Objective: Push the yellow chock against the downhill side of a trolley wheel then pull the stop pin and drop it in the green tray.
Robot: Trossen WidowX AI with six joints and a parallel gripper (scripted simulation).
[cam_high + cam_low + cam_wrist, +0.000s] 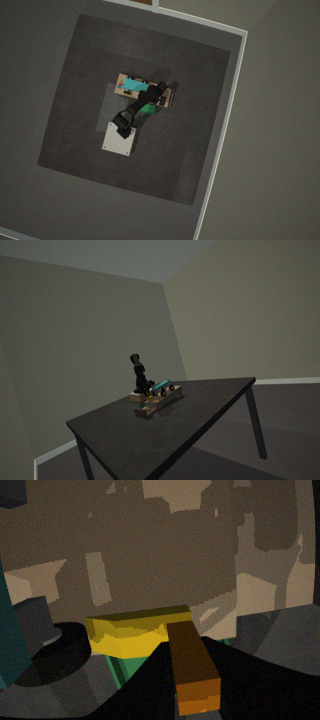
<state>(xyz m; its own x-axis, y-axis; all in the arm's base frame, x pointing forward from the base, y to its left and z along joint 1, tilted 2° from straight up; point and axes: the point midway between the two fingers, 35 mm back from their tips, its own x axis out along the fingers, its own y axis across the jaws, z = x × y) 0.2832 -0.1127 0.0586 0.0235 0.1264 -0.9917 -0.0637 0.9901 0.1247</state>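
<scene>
Now: the yellow chock 2 cm to the left of my gripper tip and 1 cm below it. Round my gripper tip: red-headed stop pin: 2 cm ahead, 24 cm to the left, 4 cm above; teal trolley: 5 cm ahead, 13 cm to the left, 2 cm above; raised end wall: 7 cm ahead, 14 cm to the right, 6 cm below.
</scene>
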